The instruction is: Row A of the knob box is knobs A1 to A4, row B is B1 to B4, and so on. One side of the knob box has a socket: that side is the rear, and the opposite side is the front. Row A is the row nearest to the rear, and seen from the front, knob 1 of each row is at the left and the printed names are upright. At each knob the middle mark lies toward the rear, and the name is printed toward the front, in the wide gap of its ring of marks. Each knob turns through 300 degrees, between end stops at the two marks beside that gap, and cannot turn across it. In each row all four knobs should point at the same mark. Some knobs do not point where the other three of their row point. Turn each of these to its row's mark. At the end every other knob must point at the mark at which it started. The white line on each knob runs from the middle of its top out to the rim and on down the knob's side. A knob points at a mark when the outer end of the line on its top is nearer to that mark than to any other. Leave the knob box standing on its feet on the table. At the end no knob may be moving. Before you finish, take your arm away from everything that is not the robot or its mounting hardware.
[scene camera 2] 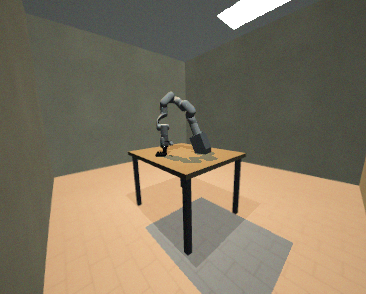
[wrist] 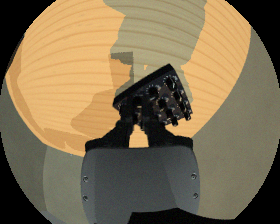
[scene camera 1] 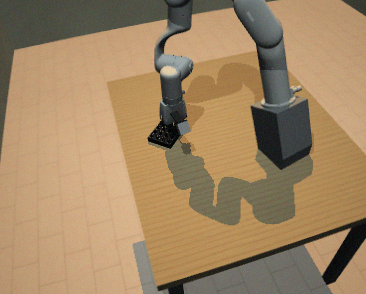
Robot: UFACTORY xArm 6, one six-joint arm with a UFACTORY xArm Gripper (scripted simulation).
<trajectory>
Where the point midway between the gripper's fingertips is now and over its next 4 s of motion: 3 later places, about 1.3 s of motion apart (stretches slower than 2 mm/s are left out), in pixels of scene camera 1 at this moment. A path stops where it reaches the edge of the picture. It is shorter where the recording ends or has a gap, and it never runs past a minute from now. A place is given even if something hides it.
The gripper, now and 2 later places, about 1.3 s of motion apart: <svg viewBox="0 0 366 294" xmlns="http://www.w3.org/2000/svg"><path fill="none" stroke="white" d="M174 132L174 124L172 101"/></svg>
</trajectory>
